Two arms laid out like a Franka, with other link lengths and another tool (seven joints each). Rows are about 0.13 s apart.
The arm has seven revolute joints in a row. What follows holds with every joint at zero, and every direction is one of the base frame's. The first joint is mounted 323 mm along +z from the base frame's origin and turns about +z. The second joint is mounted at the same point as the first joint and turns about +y. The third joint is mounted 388.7 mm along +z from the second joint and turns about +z. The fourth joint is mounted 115.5 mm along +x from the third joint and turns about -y. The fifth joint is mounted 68.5 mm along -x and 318.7 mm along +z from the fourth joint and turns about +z. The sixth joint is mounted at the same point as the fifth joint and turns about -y. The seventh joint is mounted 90.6 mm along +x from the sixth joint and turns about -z. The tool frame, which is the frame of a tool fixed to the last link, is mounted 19 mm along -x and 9 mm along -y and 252.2 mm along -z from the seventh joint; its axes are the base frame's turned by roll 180, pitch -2.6 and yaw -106.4 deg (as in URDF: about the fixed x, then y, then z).
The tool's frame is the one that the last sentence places.
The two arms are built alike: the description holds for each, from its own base.
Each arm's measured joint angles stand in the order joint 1, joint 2, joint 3, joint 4, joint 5, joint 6, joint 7.
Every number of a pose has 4 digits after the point. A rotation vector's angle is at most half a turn.
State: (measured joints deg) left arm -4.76 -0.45 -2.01 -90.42 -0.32 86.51 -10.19; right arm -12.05 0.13 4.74 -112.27 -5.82 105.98 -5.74
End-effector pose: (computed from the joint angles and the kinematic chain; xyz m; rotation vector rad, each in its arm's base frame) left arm 0.4842 -0.0713 0.5252 1.9066 -2.3931 -0.0167; right arm 0.4738 -0.0944 0.3967 1.7817 -2.3613 0.0299
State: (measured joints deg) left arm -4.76 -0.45 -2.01 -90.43 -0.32 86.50 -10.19; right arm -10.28 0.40 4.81 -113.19 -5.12 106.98 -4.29
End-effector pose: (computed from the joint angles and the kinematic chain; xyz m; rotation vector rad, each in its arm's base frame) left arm 0.4841 -0.0713 0.5251 1.9065 -2.3929 -0.0171; right arm 0.4762 -0.0758 0.3889 1.7905 -2.3620 0.0192
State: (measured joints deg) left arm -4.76 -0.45 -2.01 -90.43 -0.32 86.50 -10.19; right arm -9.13 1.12 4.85 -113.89 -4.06 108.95 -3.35
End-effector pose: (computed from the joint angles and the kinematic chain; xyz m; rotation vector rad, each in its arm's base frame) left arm 0.4841 -0.0713 0.5251 1.9065 -2.3929 -0.0171; right arm 0.4833 -0.0616 0.3794 1.8020 -2.3778 0.0108
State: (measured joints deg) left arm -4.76 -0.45 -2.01 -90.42 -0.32 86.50 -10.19; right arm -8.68 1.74 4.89 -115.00 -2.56 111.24 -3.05
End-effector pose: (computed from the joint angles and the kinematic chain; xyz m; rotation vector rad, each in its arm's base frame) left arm 0.4842 -0.0713 0.5251 1.9065 -2.3930 -0.0169; right arm 0.4882 -0.0518 0.3684 1.8103 -2.4016 -0.0082
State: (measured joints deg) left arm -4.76 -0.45 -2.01 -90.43 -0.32 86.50 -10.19; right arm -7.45 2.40 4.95 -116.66 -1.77 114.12 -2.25
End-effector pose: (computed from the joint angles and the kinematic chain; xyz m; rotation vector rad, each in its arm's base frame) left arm 0.4841 -0.0713 0.5251 1.9065 -2.3929 -0.0171; right arm 0.4925 -0.0376 0.3545 1.8248 -2.4107 -0.0127
